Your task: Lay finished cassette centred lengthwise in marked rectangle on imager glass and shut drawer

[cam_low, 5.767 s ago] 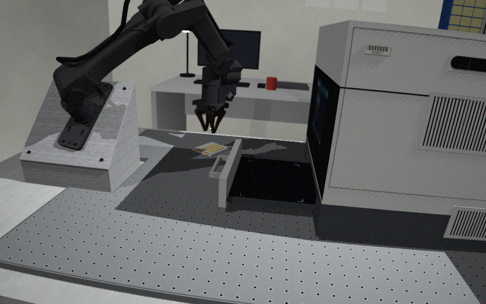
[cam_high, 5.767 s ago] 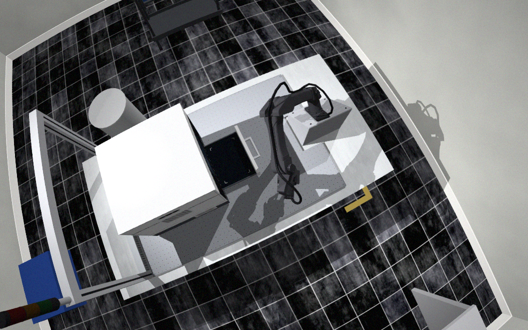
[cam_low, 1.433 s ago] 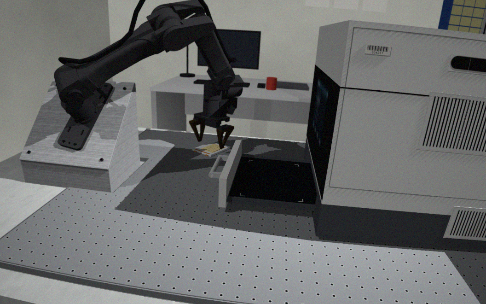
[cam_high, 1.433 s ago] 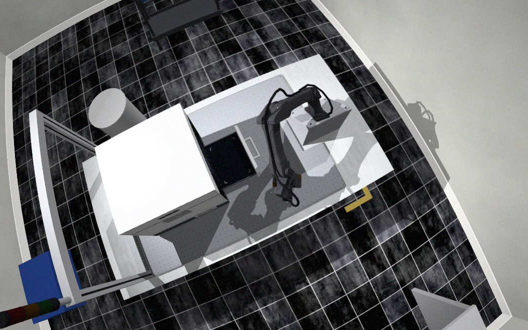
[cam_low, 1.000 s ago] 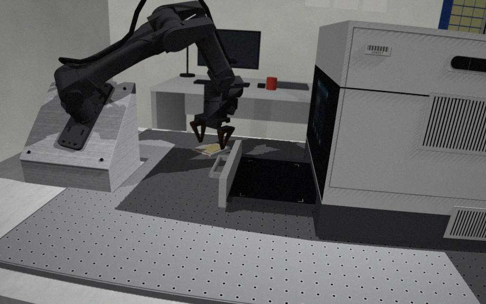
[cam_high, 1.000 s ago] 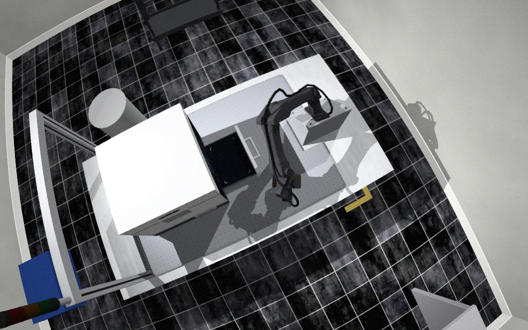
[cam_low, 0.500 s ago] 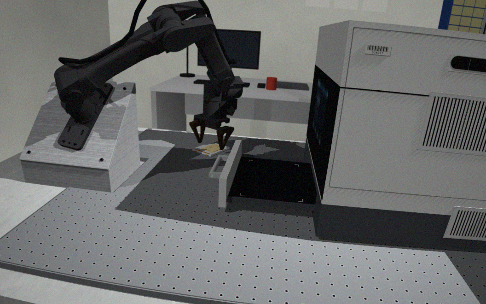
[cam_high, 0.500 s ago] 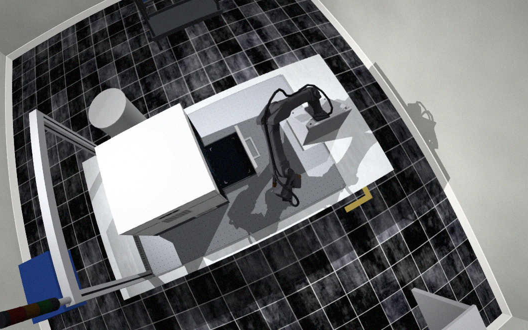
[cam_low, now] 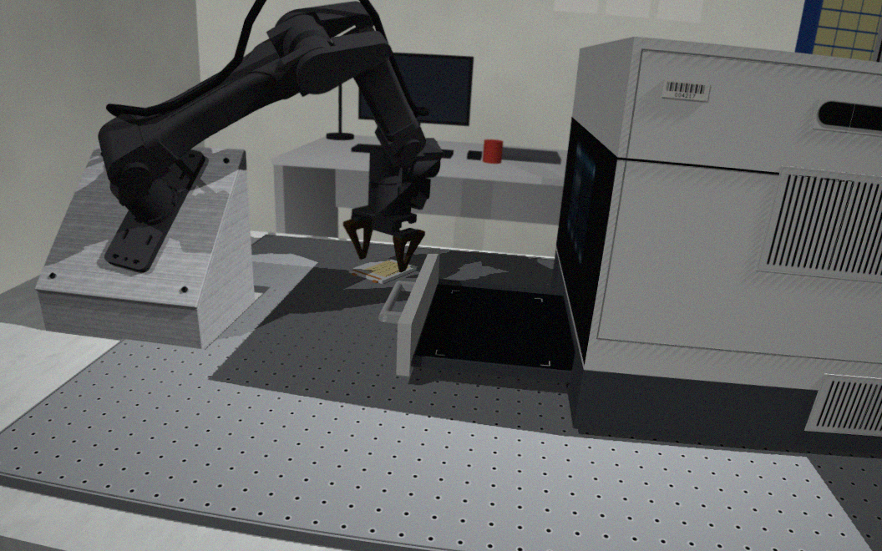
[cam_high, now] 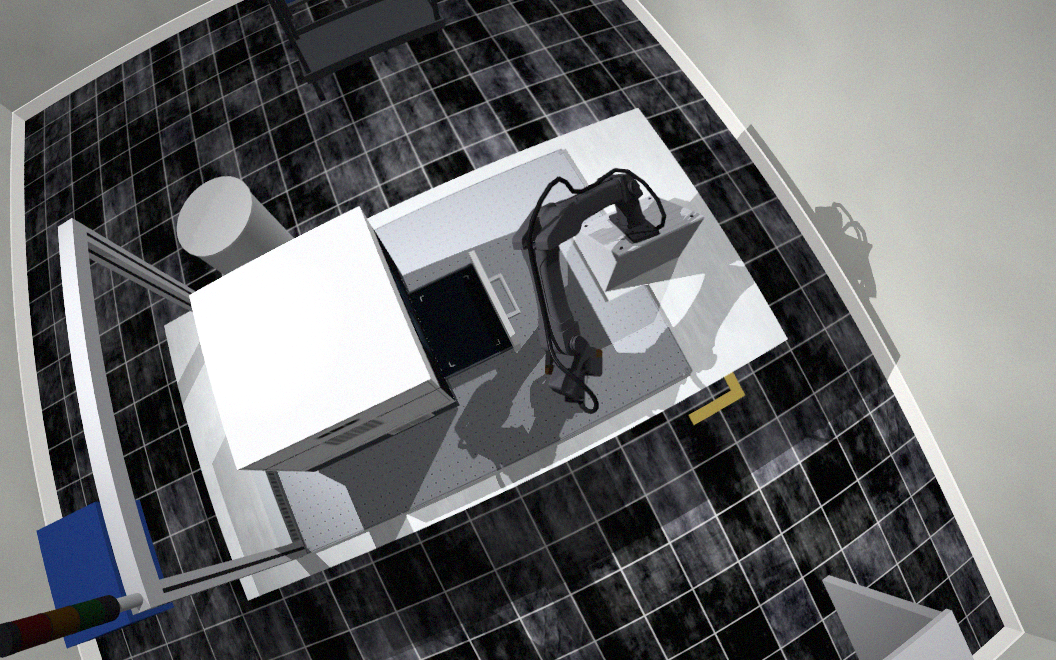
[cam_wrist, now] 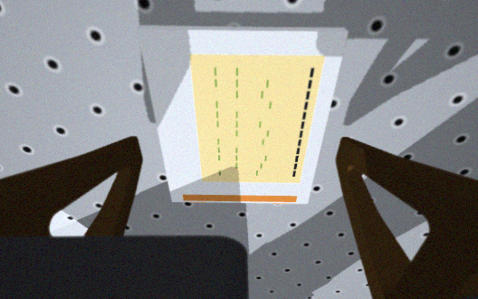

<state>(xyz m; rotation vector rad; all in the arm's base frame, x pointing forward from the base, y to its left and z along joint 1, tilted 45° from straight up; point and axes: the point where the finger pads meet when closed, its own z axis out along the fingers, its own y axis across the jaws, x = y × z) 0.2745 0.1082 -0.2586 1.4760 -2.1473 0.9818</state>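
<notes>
Right now my hand is 20 mm above the finished cassette. Also, from my hand: drawer (240 mm ahead, 220 mm to the right, 20 mm above); frame rail (900 mm ahead, 140 mm to the right, 570 mm above).
</notes>
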